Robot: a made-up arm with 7 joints.
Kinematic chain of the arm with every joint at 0, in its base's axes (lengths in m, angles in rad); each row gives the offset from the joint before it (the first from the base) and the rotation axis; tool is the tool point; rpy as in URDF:
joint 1: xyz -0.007 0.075 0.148 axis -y
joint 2: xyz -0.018 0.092 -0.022 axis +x
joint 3: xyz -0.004 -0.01 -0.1 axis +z
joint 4: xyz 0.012 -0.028 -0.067 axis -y
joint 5: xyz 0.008 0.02 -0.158 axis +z
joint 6: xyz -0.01 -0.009 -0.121 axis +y
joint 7: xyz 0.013 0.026 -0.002 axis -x
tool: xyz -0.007 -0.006 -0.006 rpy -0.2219 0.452 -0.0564
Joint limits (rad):
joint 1: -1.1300..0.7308
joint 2: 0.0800..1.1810
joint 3: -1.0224..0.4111
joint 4: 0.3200..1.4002
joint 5: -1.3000..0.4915
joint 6: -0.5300..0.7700
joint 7: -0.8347..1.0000
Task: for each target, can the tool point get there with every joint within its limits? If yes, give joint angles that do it. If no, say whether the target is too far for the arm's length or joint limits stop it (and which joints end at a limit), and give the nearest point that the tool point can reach.
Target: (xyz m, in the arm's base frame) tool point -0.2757 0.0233 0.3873
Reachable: no: joint limits stop it (at a limit: joint 1, joint 2, joint 3, joint 4, joint 5, joint 6, joint 7) | nearest point -0.1707 -0.0715 -0.0691 | short by 0.478 m
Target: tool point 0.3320 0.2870 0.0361
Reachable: yes | joints 0.4126 0.6596 -0.1035 1.2486 -0.9564 0.0908 0.0317
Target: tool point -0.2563 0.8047 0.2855
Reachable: no: too far | nearest point -0.1277 0.5915 0.0221 | short by 0.363 m
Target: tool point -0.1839 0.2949 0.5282
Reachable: no: joint limits stop it (at a limit: joint 1, joint 2, joint 3, joint 4, joint 6, joint 7) | nearest point 0.1703 0.3941 0.3259 | short by 0.420 m
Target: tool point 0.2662 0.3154 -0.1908
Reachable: yes | joints 0.4560 0.5159 -0.4549 0.4373 0.3131 0.4430 0.8227
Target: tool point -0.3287 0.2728 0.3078
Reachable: no: joint limits stop it (at a limit: joint 1, joint 3, joint 4, joint 5, joint 6, joint 7) | nearest point -0.3671 0.3720 -0.0520 | short by 0.375 m
